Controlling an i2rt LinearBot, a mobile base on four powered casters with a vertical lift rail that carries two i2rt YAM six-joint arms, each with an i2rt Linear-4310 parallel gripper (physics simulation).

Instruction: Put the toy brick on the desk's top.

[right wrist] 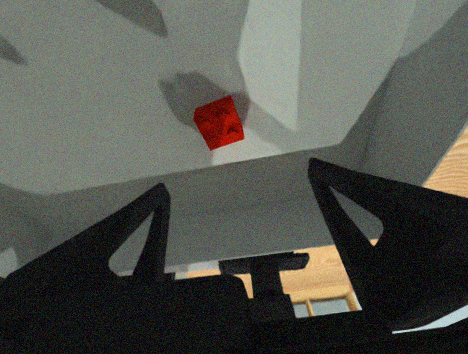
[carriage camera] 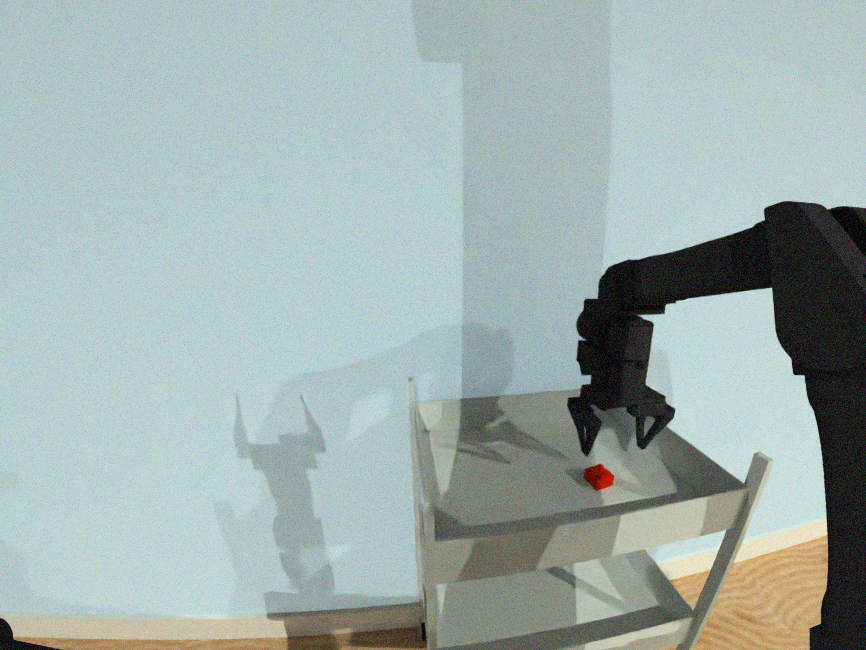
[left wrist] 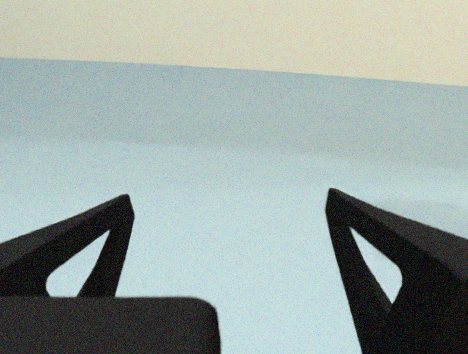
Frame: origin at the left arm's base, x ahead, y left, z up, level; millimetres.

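Where they show: left gripper, between the fingertips: [left wrist: 228,202]; right gripper, between the fingertips: [right wrist: 236,178] [carriage camera: 613,450]; right arm's base, origin of its link: [right wrist: 263,262].
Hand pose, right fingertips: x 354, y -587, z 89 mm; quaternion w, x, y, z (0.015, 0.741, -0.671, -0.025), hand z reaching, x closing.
Observation:
After its pixels a point has its place.
The toy brick [carriage camera: 598,477] @(y -569, x 351, z 42 mm) [right wrist: 219,123] @(y -577, x 370, z 40 mm) is small, red and studded. It lies in the top tray of a grey cart, near the tray's front wall. My right gripper [carriage camera: 615,451] @(y -587, x 354, z 89 mm) [right wrist: 236,178] @(y -587, x 354, z 89 mm) is open and empty, pointing down over the tray. It is above the brick and apart from it; in the right wrist view the brick shows beyond the fingertips. My left gripper [left wrist: 228,202] @(y 8, x 47, z 433 mm) is open and empty, facing the wall. The desk does not show clearly in these views.
The cart [carriage camera: 573,542] @(y -478, x 221, z 57 mm) has raised tray walls, corner posts and a lower tray [carriage camera: 552,605] @(y -525, x 336, z -244 mm). It stands close to the pale blue wall [carriage camera: 209,209] @(y 78, x 511, z 466 mm). A wooden divided box [right wrist: 309,306] @(y -1500, x -2700, z -440 mm) shows in part low in the right wrist view, on the wooden floor.

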